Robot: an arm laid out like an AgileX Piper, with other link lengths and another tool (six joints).
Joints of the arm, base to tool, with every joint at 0 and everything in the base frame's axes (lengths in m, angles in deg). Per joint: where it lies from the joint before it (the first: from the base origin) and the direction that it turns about. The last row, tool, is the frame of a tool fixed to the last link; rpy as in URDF.
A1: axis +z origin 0 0 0.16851
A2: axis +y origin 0 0 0
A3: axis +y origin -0.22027 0 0.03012
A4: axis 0.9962 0 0.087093 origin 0.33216 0 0.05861
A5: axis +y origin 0 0 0
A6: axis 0.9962 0 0.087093 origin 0.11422 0 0.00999
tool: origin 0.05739 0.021 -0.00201 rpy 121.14 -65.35 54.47
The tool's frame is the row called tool.
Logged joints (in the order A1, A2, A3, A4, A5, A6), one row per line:
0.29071 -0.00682 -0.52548 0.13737 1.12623 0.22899
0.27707 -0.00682 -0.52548 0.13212 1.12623 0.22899
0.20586 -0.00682 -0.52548 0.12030 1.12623 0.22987
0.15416 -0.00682 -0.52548 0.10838 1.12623 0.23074
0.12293 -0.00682 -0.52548 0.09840 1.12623 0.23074
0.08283 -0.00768 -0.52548 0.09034 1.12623 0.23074
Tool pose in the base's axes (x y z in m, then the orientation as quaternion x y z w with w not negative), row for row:
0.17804 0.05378 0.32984 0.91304 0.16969 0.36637 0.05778
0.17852 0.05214 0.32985 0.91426 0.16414 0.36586 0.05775
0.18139 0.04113 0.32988 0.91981 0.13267 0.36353 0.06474
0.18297 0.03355 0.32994 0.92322 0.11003 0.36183 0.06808
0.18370 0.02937 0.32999 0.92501 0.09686 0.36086 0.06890
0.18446 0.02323 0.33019 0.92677 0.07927 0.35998 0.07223
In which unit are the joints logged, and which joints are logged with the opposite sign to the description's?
The joints are logged in radians. Opposite sign: A4.
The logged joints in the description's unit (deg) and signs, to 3 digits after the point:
16.656 -0.391 -30.108 -7.871 64.528 13.120
15.875 -0.391 -30.108 -7.570 64.528 13.120
11.795 -0.391 -30.108 -6.893 64.528 13.171
8.833 -0.391 -30.108 -6.210 64.528 13.220
7.043 -0.391 -30.108 -5.638 64.528 13.220
4.746 -0.440 -30.108 -5.176 64.528 13.220

